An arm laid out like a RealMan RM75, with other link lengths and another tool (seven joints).
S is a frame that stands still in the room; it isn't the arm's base.
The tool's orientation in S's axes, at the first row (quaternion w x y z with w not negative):
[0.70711, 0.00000, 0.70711, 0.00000]
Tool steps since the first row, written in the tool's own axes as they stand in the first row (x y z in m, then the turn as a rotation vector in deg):
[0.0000, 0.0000, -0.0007, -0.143, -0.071, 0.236]
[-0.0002, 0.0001, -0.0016, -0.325, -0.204, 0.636]
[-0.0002, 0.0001, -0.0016, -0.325, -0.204, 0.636]
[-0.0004, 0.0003, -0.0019, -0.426, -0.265, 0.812]
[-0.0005, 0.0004, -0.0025, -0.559, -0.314, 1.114]
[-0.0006, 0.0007, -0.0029, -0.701, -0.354, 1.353]
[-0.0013, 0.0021, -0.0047, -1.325, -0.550, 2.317]
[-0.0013, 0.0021, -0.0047, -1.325, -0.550, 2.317]
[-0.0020, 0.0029, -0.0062, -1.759, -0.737, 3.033]
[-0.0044, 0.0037, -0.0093, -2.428, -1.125, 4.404]
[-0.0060, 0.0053, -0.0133, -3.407, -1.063, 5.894]
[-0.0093, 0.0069, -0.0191, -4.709, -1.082, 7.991]
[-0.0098, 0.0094, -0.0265, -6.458, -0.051, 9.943]
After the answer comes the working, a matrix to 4 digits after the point.
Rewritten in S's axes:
[-0.0007, 0.0000, 0.0000, 0.236, -0.071, 0.143]
[-0.0016, 0.0001, 0.0002, 0.636, -0.204, 0.325]
[-0.0016, 0.0001, 0.0002, 0.636, -0.204, 0.325]
[-0.0019, 0.0003, 0.0004, 0.812, -0.265, 0.426]
[-0.0025, 0.0004, 0.0005, 1.114, -0.314, 0.559]
[-0.0029, 0.0007, 0.0006, 1.353, -0.354, 0.701]
[-0.0047, 0.0021, 0.0013, 2.317, -0.550, 1.325]
[-0.0047, 0.0021, 0.0013, 2.317, -0.550, 1.325]
[-0.0062, 0.0029, 0.0020, 3.033, -0.737, 1.759]
[-0.0093, 0.0037, 0.0044, 4.404, -1.125, 2.428]
[-0.0133, 0.0053, 0.0060, 5.894, -1.063, 3.407]
[-0.0191, 0.0069, 0.0093, 7.991, -1.082, 4.709]
[-0.0265, 0.0094, 0.0098, 9.943, -0.051, 6.458]

The tool's axes in the first row as the columns of a matrix, in S's axes (rounded; the answer above uses it unrounded):
[0.0000, 0.0000, 1.0000]
[0.0000, 1.0000, 0.0000]
[-1.0000, 0.0000, 0.0000]

